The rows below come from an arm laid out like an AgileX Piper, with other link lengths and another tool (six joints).
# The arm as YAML. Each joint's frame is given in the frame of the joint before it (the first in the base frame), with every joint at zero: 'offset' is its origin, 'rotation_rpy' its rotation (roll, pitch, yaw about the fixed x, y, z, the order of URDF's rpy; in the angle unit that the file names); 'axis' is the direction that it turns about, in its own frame. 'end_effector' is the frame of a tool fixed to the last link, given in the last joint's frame.
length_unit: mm
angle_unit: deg
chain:
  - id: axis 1
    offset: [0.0, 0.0, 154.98]
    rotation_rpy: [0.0, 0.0, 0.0]
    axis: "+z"
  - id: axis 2
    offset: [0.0, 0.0, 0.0]
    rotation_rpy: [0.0, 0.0, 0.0]
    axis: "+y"
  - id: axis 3
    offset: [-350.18, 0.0, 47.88]
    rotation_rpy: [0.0, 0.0, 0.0]
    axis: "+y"
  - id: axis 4
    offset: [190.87, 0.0, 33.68]
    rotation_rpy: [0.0, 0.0, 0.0]
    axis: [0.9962, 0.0, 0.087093]
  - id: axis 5
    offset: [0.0, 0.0, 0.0]
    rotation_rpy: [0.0, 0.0, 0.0]
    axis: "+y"
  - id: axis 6
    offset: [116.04, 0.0, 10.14]
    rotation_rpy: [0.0, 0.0, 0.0]
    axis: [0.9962, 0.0, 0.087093]
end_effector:
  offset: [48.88, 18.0, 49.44]
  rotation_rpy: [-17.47, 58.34, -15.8]
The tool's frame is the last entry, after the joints.
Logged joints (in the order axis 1, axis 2, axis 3, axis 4, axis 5, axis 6), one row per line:
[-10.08 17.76 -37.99 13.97 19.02 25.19]
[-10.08 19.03 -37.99 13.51 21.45 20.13]
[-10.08 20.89 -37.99 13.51 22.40 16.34]
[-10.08 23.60 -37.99 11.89 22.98 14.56]
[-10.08 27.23 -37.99 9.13 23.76 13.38]
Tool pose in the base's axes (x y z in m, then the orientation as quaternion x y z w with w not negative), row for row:
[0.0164 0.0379 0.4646 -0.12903 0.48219 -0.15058 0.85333]
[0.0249 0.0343 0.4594 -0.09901 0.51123 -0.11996 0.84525]
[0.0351 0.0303 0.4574 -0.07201 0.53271 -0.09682 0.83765]
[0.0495 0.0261 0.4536 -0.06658 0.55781 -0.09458 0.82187]
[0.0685 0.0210 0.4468 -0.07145 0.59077 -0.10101 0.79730]
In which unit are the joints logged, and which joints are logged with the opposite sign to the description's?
The joints are logged in degrees. Opposite sign: axis 6.
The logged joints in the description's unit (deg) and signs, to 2 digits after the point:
[-10.08 17.76 -37.99 13.97 19.02 -25.19]
[-10.08 19.03 -37.99 13.51 21.45 -20.13]
[-10.08 20.89 -37.99 13.51 22.40 -16.34]
[-10.08 23.60 -37.99 11.89 22.98 -14.56]
[-10.08 27.23 -37.99 9.13 23.76 -13.38]

